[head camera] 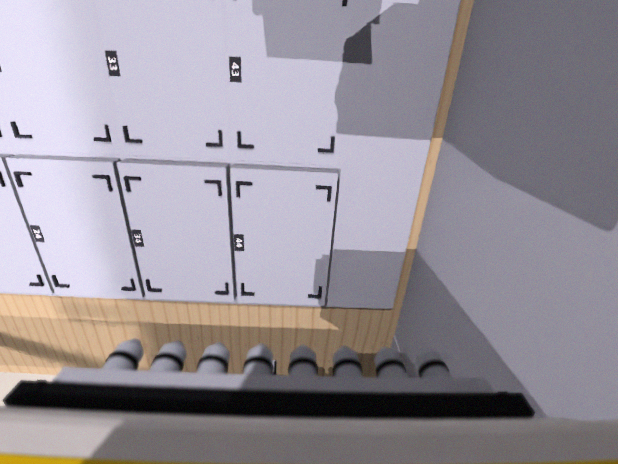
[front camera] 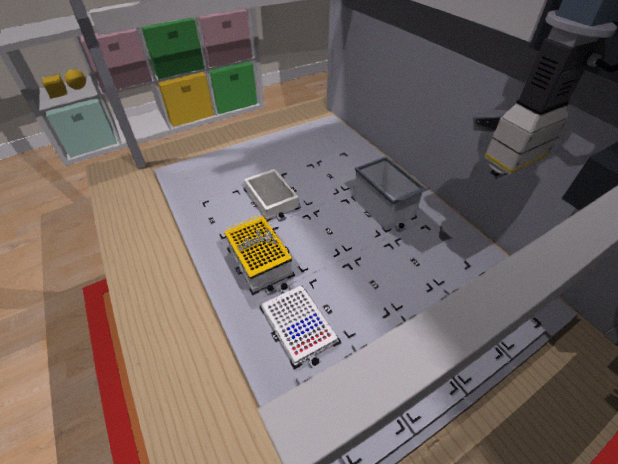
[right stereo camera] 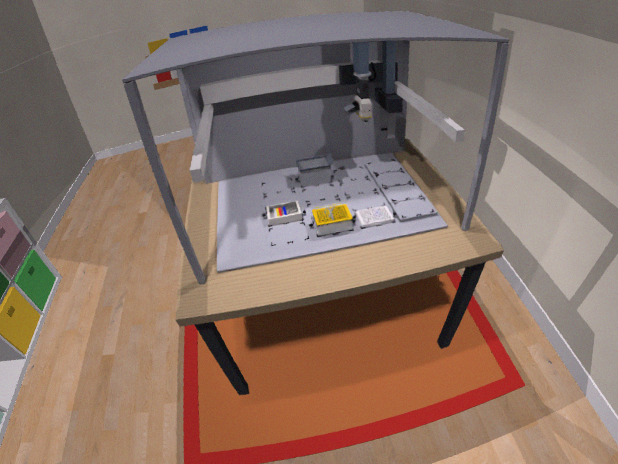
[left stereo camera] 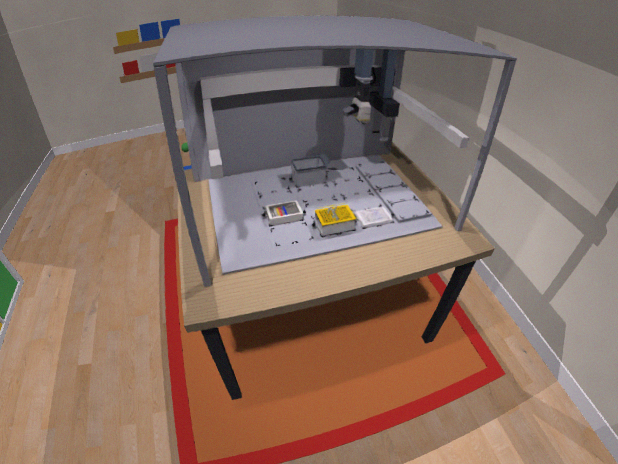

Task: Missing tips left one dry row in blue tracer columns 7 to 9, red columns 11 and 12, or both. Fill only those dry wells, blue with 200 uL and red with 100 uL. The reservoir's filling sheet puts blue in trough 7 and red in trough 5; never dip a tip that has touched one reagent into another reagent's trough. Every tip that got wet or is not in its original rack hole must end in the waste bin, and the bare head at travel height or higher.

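Observation:
The pipetting head hangs high at the back right; its nozzles show bare in the head view. The parked plate gripper hangs beside it, too small to read its fingers. The white well plate shows blue and red wells; I cannot tell every well's fill. The yellow-topped tip rack has dark holes and a grey patch of tips. The white reservoir shows coloured troughs in the stereo views. The waste bin is grey.
The rack stands between the reservoir and the well plate along the deck's front. The bin stands farther back. A light gantry rail runs above the deck's right side. Enclosure posts stand at the front corners.

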